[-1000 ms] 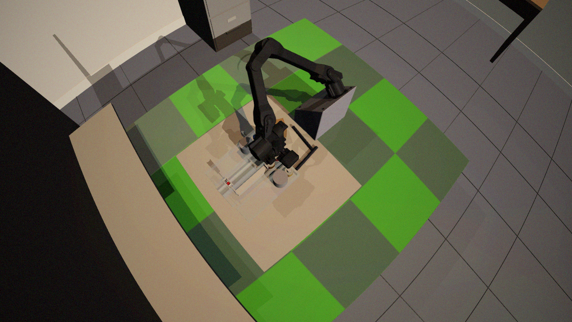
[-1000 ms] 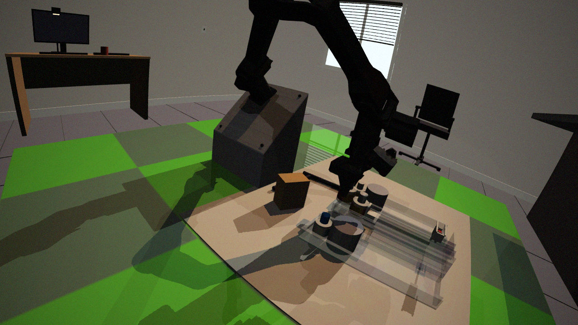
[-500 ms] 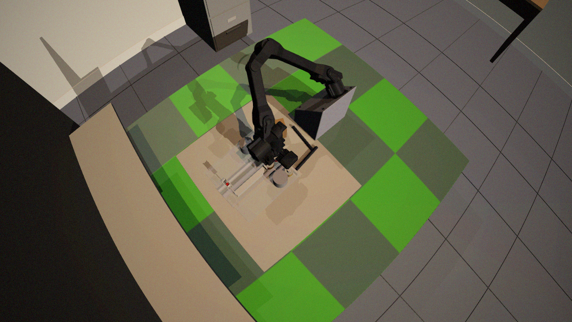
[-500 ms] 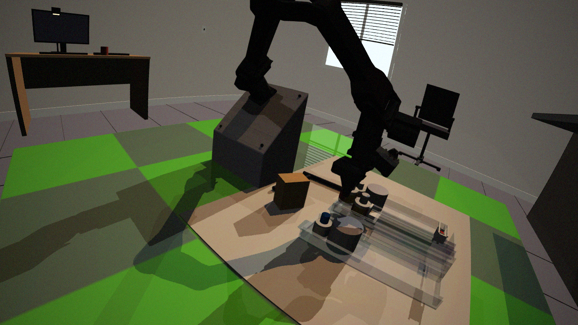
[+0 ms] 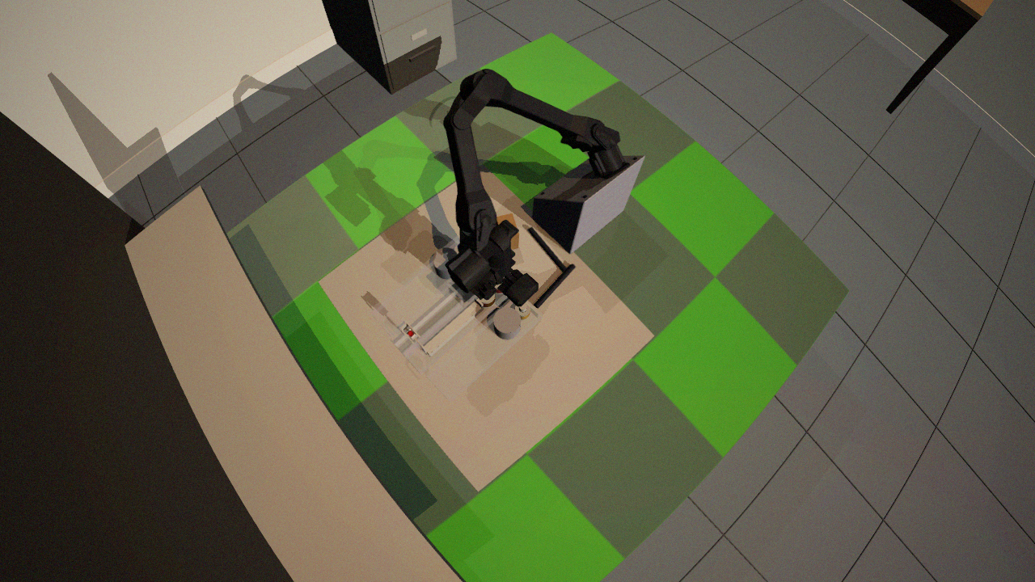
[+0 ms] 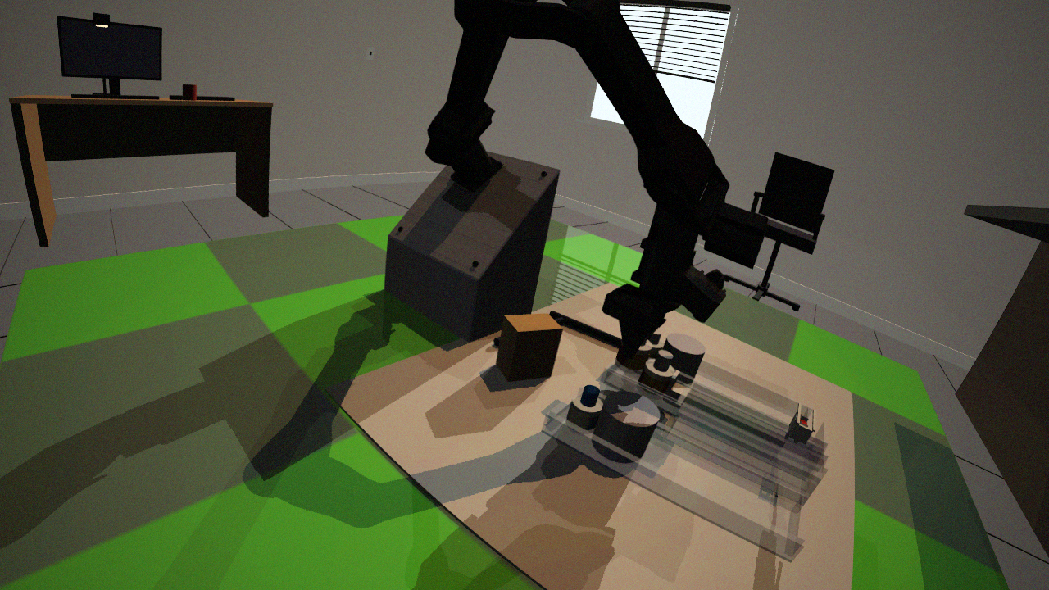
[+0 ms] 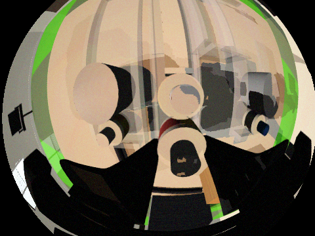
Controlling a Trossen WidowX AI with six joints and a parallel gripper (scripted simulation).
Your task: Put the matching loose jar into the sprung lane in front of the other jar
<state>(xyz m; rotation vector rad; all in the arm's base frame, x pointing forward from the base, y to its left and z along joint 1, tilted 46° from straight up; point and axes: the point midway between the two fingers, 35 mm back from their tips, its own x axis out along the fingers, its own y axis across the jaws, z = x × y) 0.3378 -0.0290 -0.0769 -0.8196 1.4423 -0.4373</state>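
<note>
The brown box is 10 cm to the right of my gripper tip, 9 cm behind it and 1 cm below it. Also, from my gripper tip: clear lane rack 15 cm ahead, 3 cm below; then red mark 23 cm ahead, 2 cm above.
</note>
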